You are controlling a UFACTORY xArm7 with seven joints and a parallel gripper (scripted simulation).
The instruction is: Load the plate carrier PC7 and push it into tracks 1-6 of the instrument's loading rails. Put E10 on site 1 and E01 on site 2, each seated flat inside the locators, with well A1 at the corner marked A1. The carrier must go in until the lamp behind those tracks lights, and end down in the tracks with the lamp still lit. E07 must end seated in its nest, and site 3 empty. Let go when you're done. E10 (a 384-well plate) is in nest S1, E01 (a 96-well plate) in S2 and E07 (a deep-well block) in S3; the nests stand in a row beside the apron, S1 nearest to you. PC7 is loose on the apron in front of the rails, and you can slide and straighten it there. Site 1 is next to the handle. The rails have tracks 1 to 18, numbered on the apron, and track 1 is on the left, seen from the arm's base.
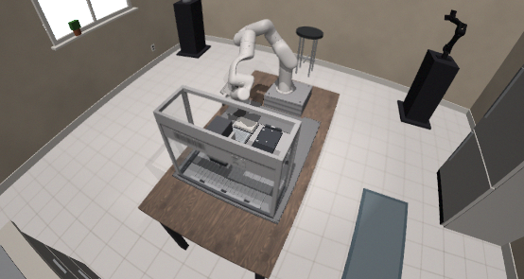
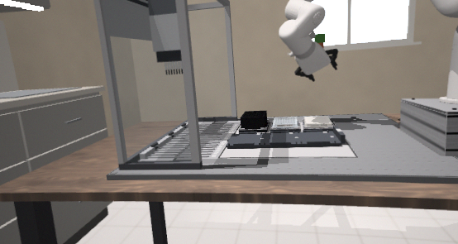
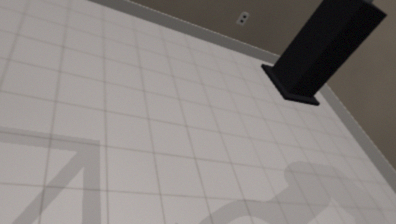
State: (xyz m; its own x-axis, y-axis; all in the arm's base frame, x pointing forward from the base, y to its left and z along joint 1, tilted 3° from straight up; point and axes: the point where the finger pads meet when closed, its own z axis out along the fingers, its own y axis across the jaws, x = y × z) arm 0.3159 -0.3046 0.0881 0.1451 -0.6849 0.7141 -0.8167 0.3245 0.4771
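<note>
The white 96-well plate E01 lies 16 cm ahead of my hand, 13 cm to the left of it and 16 cm below it. From my hand the other things lie so: black deep-well block E07: 27 cm ahead, 12 cm to the left, 15 cm below; then nest S2: 16 cm ahead, 13 cm to the left, 18 cm below; then nest S1: 6 cm ahead, 15 cm to the left, 18 cm below.
</note>
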